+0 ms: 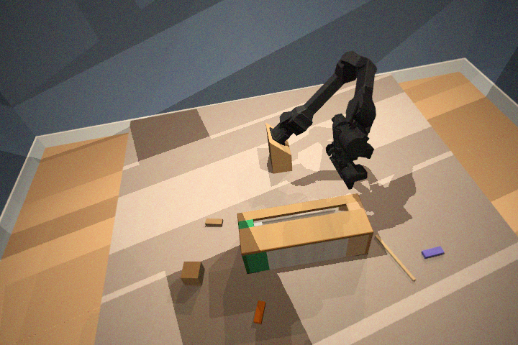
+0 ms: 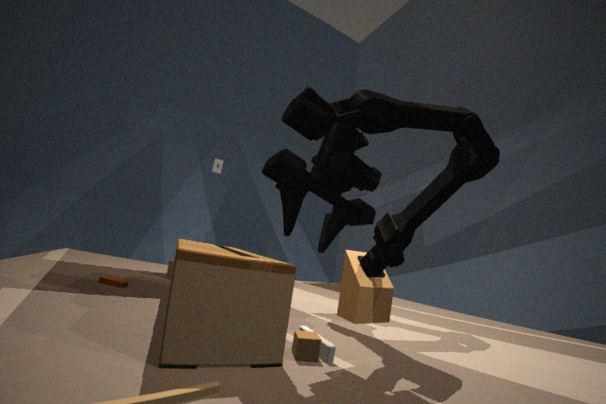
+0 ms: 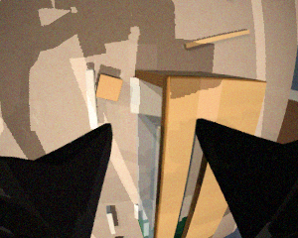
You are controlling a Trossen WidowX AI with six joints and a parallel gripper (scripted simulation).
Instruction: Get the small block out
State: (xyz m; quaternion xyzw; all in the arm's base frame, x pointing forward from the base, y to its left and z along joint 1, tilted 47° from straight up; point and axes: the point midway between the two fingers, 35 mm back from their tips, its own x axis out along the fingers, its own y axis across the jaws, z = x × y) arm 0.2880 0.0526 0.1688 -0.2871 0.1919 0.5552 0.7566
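Now: gripper tip 14 cm above the small tan block, 2 cm past it and 1 cm to the right of it. Round my gripper tip: thin stick: 20 cm ahead, 15 cm below, 9 cm to the left.
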